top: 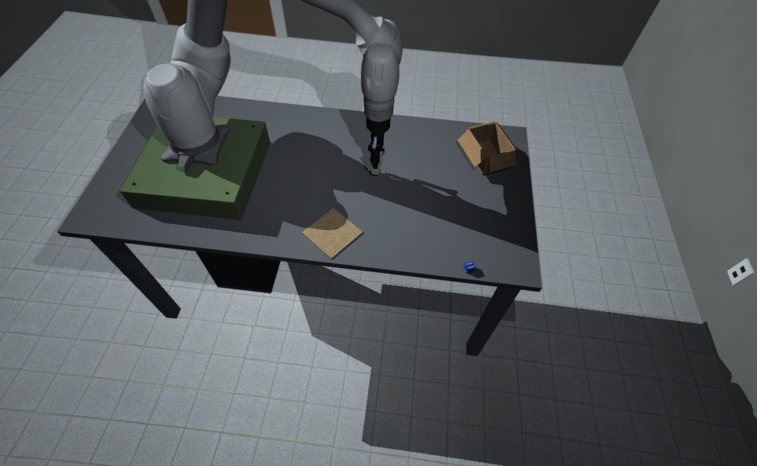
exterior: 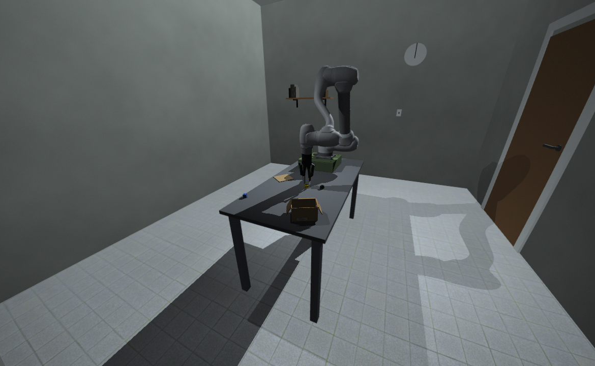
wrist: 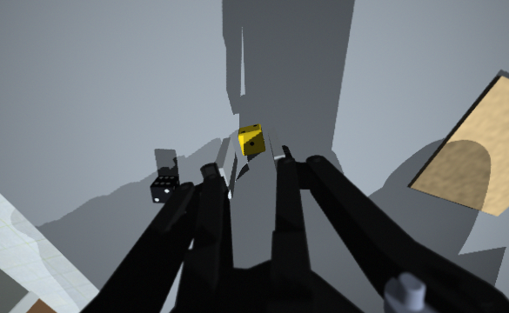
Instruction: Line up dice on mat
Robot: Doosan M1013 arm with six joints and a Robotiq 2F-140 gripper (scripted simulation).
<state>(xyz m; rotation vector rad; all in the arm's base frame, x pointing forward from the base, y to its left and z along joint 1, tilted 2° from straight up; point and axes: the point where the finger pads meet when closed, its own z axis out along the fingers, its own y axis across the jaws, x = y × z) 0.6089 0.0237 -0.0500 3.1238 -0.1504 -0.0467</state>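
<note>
The yellow die lies 5 cm below my hand. Also, from my hand: tan mat (27 cm to the right, 12 cm behind, 6 cm below); then cardboard box (39 cm ahead, 14 cm to the left, 2 cm below); then black die (12 cm to the left, 5 cm below, 3 cm behind).
</note>
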